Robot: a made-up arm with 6 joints.
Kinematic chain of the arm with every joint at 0, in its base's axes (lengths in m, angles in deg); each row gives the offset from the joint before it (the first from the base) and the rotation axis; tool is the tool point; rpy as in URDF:
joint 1: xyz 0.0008 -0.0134 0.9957 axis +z
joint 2: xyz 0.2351 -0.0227 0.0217 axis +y
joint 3: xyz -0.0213 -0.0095 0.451 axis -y
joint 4: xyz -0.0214 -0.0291 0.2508 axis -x
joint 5: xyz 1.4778 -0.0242 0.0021 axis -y
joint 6: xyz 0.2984 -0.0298 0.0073 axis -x
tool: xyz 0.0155 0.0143 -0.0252 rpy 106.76 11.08 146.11
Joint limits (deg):
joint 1: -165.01..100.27
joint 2: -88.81..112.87
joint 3: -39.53..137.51
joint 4: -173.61..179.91
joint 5: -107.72..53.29
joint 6: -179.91..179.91
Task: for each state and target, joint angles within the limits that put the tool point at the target. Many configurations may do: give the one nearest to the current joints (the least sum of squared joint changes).
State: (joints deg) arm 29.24 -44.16 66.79 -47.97 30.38 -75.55
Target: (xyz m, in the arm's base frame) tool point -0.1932 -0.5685 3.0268
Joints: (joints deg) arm 46.27 -36.83 57.47 -52.63 38.45 -76.45
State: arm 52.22 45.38 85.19 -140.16 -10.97 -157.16
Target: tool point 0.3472 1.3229 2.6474
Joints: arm 67.54 71.93 121.90 -132.37 -73.09 -158.64
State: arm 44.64 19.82 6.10 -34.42 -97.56 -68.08
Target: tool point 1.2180 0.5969 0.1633
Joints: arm 23.87 43.21 -10.61 -28.55 -91.90 -68.68
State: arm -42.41 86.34 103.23 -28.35 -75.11 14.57
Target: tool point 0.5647 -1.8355 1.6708
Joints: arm -73.35 85.96 113.79 -24.22 -103.57 15.53
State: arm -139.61 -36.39 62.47 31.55 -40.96 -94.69
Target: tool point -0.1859 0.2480 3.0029
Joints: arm -118.18 -33.07 57.17 51.11 -63.05 -94.57
